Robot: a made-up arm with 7 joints. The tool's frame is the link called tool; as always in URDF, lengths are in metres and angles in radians. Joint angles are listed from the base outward. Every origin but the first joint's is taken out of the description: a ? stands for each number. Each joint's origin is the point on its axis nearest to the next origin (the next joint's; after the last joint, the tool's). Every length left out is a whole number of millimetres.
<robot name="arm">
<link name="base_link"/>
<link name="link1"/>
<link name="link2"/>
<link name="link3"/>
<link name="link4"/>
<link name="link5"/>
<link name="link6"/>
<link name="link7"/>
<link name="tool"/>
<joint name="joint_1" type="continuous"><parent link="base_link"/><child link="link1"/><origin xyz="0 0 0.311" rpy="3.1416 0 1.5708"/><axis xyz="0 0 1"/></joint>
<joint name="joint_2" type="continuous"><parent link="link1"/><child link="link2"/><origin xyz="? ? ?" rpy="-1.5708 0 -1.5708"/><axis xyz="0 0 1"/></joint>
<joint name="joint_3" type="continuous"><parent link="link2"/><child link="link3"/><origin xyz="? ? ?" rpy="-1.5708 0 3.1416"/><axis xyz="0 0 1"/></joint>
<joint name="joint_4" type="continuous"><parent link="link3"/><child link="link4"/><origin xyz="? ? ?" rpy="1.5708 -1.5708 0"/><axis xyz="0 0 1"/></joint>
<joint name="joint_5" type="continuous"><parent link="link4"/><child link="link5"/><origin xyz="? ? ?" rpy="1.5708 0 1.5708"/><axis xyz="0 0 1"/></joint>
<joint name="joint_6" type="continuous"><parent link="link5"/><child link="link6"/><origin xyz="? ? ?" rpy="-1.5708 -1.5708 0"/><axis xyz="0 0 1"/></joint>
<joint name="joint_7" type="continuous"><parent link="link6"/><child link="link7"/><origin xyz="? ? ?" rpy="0 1.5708 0"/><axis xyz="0 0 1"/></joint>
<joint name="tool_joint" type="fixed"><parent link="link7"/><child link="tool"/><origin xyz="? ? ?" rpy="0 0 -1.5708"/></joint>
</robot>
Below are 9 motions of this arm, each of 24 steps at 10 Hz.
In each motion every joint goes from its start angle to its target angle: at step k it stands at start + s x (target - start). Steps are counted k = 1, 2, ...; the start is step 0. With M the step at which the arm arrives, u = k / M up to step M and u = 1 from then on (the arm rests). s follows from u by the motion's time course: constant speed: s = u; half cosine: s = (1 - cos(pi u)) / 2; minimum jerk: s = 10 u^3 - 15 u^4 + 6 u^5.
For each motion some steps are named. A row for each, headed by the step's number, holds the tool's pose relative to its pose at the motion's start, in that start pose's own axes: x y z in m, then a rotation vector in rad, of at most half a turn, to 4 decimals.
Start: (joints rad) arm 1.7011 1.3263 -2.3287 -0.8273 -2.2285 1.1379 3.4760
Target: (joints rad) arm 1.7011 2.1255 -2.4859 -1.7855 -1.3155 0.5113 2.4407
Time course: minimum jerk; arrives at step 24
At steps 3, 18, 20, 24:
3: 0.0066 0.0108 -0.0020 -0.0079 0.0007 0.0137
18: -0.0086 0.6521 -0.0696 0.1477 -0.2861 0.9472
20: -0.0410 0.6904 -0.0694 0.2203 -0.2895 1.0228
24: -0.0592 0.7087 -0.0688 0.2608 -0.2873 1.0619

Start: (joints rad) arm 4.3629 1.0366 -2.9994 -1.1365 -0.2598 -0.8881 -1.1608
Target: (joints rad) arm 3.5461 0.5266 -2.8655 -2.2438 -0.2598 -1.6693 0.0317
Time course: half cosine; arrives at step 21
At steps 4, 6, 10, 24:
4: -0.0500 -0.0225 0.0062 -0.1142 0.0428 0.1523
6: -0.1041 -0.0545 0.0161 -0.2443 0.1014 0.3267
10: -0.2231 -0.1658 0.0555 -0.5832 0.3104 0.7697
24: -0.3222 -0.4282 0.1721 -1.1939 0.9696 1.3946

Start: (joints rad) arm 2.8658 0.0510 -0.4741 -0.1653 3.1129 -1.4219 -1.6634
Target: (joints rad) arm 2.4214 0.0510 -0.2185 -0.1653 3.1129 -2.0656 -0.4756
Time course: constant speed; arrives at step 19
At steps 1, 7, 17, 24:
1: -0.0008 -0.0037 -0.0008 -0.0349 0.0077 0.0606
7: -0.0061 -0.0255 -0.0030 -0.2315 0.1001 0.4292
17: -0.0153 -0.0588 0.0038 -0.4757 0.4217 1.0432
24: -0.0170 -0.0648 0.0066 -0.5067 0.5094 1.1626

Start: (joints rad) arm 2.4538 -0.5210 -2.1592 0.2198 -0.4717 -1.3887 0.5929
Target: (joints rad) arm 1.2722 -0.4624 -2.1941 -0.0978 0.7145 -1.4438 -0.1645
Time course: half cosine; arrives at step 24
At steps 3, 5, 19, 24:
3: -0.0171 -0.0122 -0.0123 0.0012 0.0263 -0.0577
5: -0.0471 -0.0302 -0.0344 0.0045 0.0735 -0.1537
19: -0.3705 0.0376 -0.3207 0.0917 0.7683 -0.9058
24: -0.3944 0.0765 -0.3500 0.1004 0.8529 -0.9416

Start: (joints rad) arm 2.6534 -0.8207 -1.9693 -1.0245 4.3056 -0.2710 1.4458
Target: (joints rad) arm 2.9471 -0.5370 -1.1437 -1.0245 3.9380 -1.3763 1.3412
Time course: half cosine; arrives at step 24
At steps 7, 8, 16, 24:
7: 0.0166 0.0110 0.0095 0.1048 -0.0262 0.0914
8: 0.0217 0.0150 0.0132 0.1348 -0.0317 0.1193
16: 0.0663 0.0768 0.0650 0.4197 -0.0219 0.4286
24: 0.0780 0.1234 0.1009 0.5589 0.0395 0.6175

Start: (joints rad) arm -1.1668 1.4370 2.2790 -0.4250 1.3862 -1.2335 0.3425
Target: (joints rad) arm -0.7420 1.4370 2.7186 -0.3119 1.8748 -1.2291 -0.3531
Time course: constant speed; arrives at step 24
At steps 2, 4, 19, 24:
2: -0.0263 -0.0277 -0.0153 -0.0653 0.0542 -0.0742
4: -0.0540 -0.0544 -0.0293 -0.1323 0.1068 -0.1462
19: -0.2925 -0.2187 -0.0903 -0.6915 0.4444 -0.5902
24: -0.3781 -0.2573 -0.0940 -0.8979 0.5313 -0.6868

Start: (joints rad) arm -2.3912 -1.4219 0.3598 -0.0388 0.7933 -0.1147 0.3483
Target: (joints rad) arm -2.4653 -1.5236 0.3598 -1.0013 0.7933 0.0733 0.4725
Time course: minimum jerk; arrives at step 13
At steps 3, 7, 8, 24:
3: -0.0074 0.0383 -0.0002 0.0771 0.0130 0.0175
7: -0.0538 0.2485 0.0572 0.5254 0.0747 0.1112
8: -0.0672 0.2999 0.0899 0.6517 0.0892 0.1346
24: -0.0950 0.3912 0.1795 0.9202 0.1181 0.1791

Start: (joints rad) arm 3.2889 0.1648 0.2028 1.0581 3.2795 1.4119 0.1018
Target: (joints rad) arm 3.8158 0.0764 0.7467 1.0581 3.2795 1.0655 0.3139
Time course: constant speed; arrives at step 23
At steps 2, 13, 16, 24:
2: -0.0009 -0.0297 0.0007 0.0262 0.0333 0.1087
13: 0.0391 -0.1908 -0.0044 0.1351 0.2163 0.7169
16: 0.0631 -0.2309 -0.0086 0.1541 0.2655 0.8853
24: 0.1389 -0.3108 -0.0236 0.1791 0.3777 1.2814

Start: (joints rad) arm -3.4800 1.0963 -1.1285 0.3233 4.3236 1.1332 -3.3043
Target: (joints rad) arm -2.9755 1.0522 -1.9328 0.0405 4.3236 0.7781 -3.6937
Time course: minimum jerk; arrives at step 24
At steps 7, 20, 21, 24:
7: -0.0315 0.0712 -0.0069 0.1221 0.0180 -0.0116
20: -0.2863 0.4007 0.0316 0.7070 0.3128 -0.1644
21: -0.2937 0.4069 0.0340 0.7186 0.3238 -0.1702
24: -0.2997 0.4119 0.0359 0.7281 0.3329 -0.1750

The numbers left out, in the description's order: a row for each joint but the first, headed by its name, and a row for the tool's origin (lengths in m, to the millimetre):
joint_2: -0.017 0 0
joint_3: 0 0.516 0
joint_4: 0 0.013 0
joint_5: -0.316 0 0
joint_6: 0 0 0
joint_7: -0.098 0 0
tool: 0 0 0

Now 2 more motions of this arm.
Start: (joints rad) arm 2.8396 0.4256 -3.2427 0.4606 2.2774 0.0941 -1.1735
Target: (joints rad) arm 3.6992 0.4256 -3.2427 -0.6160 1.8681 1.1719 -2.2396
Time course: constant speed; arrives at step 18
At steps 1, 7, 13, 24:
1: -0.0175 0.0210 0.0003 0.1075 0.0089 -0.0398
7: -0.1521 0.1057 0.0476 0.6690 0.2791 -0.3361
13: -0.2933 0.0984 0.1526 0.9683 0.8263 -0.7263
24: -0.3751 0.0273 0.2586 0.9427 1.3593 -1.1224

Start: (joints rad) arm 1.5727 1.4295 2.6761 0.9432 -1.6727 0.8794 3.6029
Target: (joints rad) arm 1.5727 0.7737 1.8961 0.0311 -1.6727 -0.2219 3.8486
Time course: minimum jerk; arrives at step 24
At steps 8, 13, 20, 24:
8: 0.0520 -0.0283 -0.0191 0.0712 -0.2057 -0.0205
13: 0.1578 -0.1031 0.0131 0.1282 -0.6636 -0.1766
20: 0.2493 -0.2516 0.1398 0.0348 -1.2138 -0.5065
24: 0.2539 -0.2692 0.1555 0.0173 -1.2645 -0.5451

